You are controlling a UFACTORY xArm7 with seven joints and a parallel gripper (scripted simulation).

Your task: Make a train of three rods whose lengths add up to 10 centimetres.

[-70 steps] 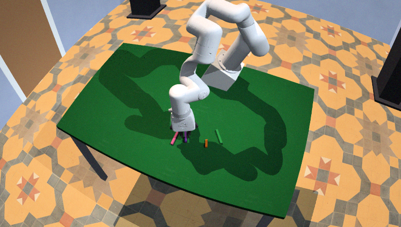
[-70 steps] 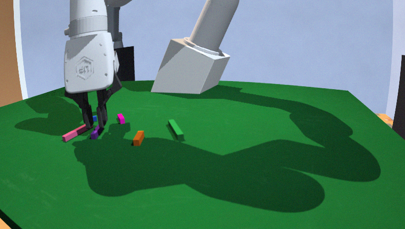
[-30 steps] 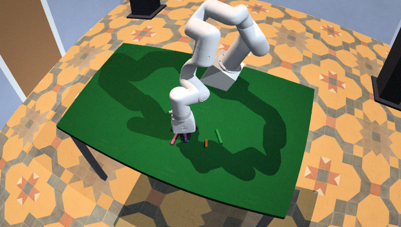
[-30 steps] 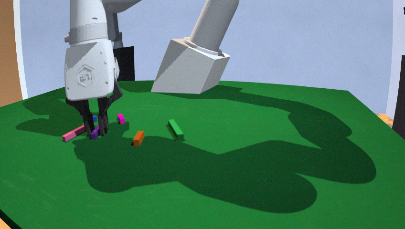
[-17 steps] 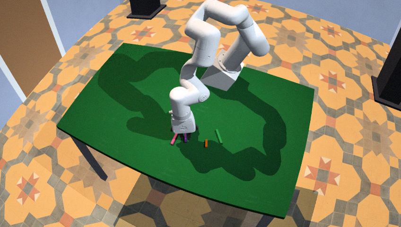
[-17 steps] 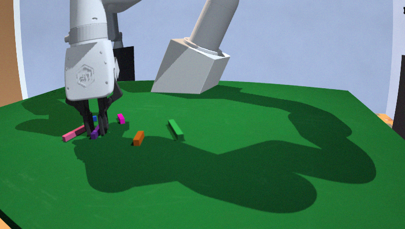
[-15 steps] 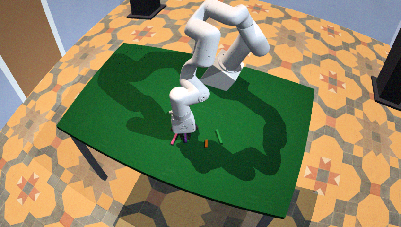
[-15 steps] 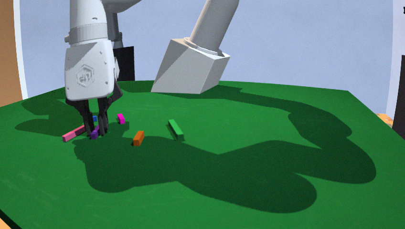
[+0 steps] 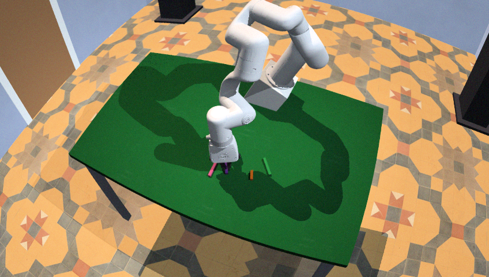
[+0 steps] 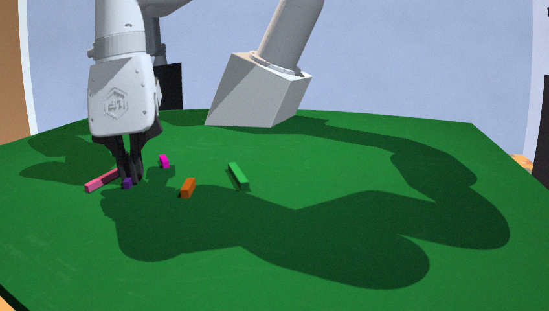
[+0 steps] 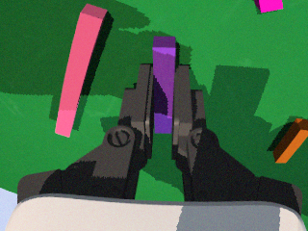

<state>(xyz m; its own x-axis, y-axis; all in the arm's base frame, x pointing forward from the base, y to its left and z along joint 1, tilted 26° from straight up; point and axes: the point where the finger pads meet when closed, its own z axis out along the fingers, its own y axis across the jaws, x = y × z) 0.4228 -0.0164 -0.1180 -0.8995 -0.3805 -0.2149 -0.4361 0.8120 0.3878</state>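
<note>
The purple rod lies 2 cm below my hand. Also, from my hand: pink rod (5 cm to the right, 2 cm below, 2 cm ahead); magenta rod (9 cm behind, 2 cm below, 1 cm to the right); blue rod (7 cm to the right, 6 cm behind, 2 cm below).
</note>
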